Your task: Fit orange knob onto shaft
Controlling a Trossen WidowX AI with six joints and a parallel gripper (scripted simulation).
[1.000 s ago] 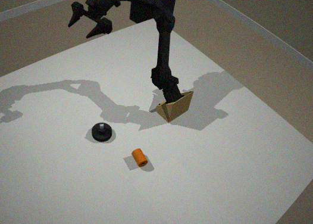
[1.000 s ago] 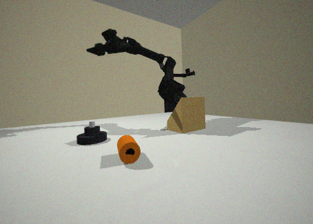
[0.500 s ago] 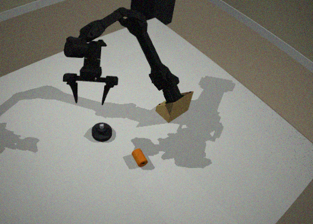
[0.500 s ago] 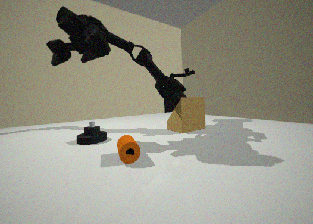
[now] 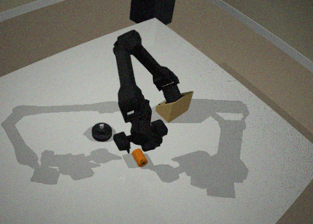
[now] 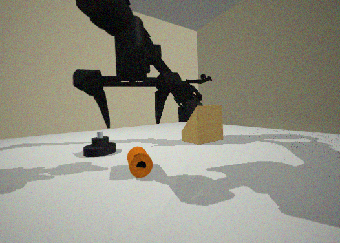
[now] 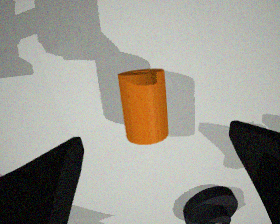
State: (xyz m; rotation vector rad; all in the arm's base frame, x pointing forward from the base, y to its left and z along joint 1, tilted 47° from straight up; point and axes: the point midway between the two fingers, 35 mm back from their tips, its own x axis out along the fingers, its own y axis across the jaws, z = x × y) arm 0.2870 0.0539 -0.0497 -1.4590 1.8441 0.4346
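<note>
Now: the orange knob 10 mm behind my gripper tip, 10 mm to the right of it and 70 mm below it. Round my gripper tip: round black pedestal: 20 mm ahead, 190 mm to the right, 60 mm below.
</note>
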